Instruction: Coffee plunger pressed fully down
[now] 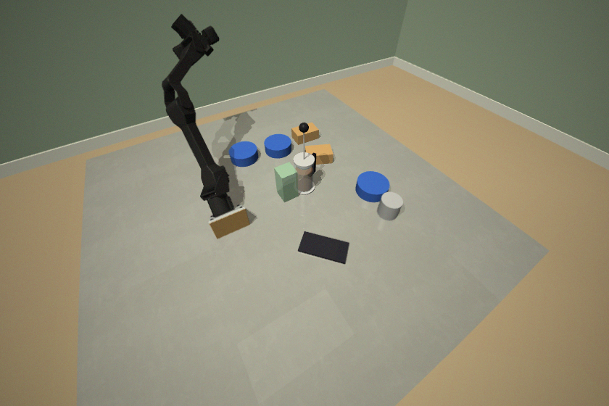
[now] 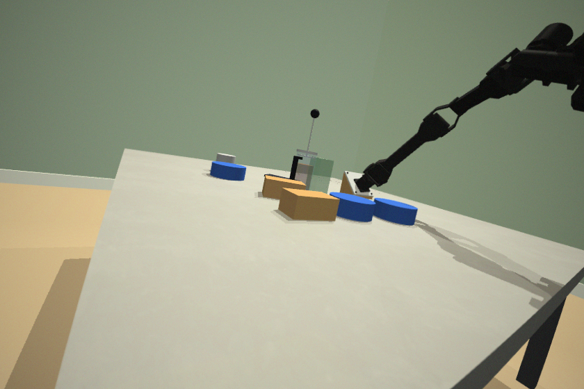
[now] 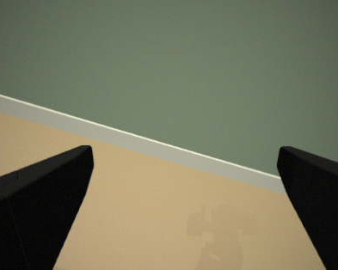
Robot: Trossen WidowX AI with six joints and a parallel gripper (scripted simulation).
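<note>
Right now the glass coffee press is 12 cm ahead of my gripper tip, 69 cm to the right of it and 23 cm below it. Round my gripper tip: grey cylinder 27 cm ahead, 97 cm to the right, 33 cm below; flat black plate 95 cm to the right, 36 cm below; pale green block 3 cm ahead, 69 cm to the right, 30 cm below.
</note>
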